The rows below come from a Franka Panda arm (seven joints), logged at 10 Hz.
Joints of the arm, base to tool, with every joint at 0 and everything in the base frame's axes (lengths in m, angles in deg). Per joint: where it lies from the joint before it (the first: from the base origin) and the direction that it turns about. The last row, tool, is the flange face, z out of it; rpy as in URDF.
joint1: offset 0 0 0.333 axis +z
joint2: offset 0 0 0 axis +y
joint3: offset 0 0 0.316 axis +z
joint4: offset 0.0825 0 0 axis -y
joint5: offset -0.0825 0 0.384 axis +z
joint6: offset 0 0 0 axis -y
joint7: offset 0.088 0 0 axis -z
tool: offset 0 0 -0.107 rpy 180 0 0
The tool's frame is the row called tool.
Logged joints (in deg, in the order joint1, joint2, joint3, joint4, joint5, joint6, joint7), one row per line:
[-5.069, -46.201, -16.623, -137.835, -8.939, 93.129, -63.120]
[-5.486, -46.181, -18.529, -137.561, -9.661, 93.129, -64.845]
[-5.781, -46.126, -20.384, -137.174, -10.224, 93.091, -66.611]
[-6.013, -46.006, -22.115, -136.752, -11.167, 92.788, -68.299]
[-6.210, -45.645, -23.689, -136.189, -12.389, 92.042, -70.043]
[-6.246, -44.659, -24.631, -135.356, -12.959, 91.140, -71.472]
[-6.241, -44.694, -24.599, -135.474, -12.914, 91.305, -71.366]
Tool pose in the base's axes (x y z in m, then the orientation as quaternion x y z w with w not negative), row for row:
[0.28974, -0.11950, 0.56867, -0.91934, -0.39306, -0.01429, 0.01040]
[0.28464, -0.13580, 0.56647, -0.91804, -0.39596, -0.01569, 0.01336]
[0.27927, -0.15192, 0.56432, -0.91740, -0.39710, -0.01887, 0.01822]
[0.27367, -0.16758, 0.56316, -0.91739, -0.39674, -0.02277, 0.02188]
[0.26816, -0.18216, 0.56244, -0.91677, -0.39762, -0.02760, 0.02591]
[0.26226, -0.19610, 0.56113, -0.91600, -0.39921, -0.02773, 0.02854]
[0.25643, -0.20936, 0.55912, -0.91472, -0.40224, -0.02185, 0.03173]
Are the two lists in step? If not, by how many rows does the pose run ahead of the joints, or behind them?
The pose runs 2 rows behind the joints: the pose in row i belongs to the joints in row i - 2.
